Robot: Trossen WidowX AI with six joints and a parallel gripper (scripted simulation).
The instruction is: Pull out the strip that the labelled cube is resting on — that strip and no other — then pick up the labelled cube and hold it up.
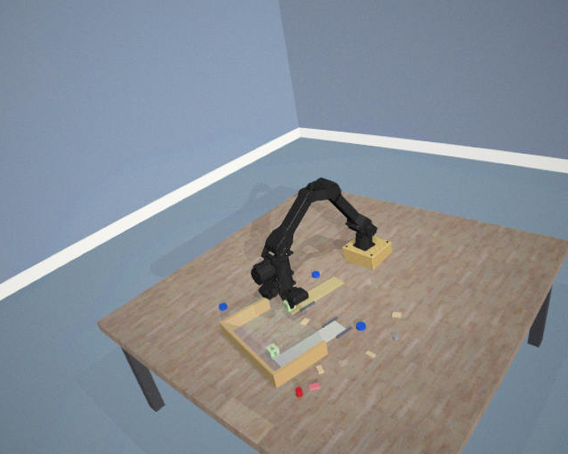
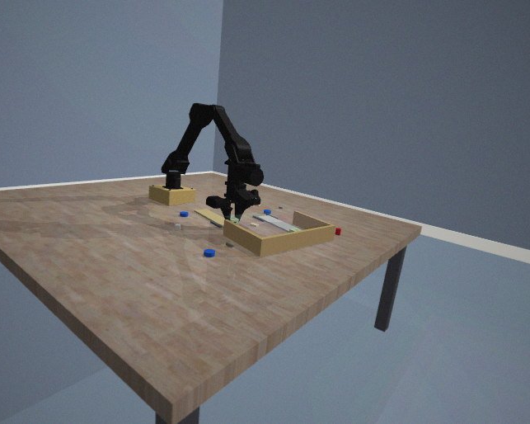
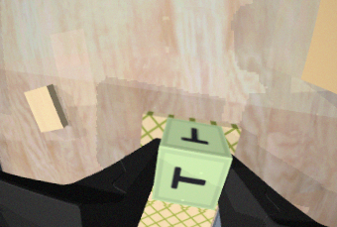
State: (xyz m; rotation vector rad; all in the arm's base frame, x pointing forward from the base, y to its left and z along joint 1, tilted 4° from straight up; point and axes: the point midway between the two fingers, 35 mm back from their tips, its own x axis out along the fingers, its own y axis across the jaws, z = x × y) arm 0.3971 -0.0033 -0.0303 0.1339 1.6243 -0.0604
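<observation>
The yellow strip is 110 mm behind my gripper tip, 10 mm to the left of it and 10 mm below it. From my gripper tip the other things lie so: small white cube: 170 mm to the right, 80 mm behind; then pink block: 320 mm to the left, 190 mm ahead, 10 mm below; then red cylinder: 300 mm to the left, 230 mm ahead.
</observation>
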